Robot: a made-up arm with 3 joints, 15 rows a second.
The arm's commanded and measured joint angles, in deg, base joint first. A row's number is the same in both.
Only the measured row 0 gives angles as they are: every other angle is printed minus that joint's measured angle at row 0.
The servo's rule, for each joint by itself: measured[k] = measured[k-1] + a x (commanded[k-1-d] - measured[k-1]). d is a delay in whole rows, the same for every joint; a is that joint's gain. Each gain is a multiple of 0.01, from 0.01 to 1. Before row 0 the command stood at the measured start. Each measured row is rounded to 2 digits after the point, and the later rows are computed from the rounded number. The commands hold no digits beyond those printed.
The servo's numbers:
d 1
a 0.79 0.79 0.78
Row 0, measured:
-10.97, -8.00, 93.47
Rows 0 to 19, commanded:
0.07, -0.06, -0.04
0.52, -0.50, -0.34
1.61, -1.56, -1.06
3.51, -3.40, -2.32
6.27, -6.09, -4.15
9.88, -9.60, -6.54
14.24, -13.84, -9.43
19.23, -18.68, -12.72
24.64, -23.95, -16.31
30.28, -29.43, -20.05
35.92, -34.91, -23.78
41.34, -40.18, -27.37
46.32, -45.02, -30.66
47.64, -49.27, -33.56
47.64, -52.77, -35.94
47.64, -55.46, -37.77
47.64, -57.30, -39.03
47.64, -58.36, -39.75
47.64, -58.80, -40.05
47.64, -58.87, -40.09
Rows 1 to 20, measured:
0.00, 0.00, 0.00
0.06, -0.05, -0.03
0.42, -0.41, -0.27
1.36, -1.32, -0.89
3.06, -2.96, -2.01
5.60, -5.43, -3.68
8.98, -8.72, -5.91
13.14, -12.76, -8.66
17.95, -17.44, -11.83
23.24, -22.58, -15.32
28.80, -27.99, -19.01
34.42, -33.46, -22.73
39.89, -38.77, -26.35
44.97, -43.71, -29.71
47.08, -48.10, -32.71
47.52, -51.79, -35.23
47.61, -54.69, -37.21
47.63, -56.75, -38.63
47.64, -58.02, -39.50
47.64, -58.64, -39.93

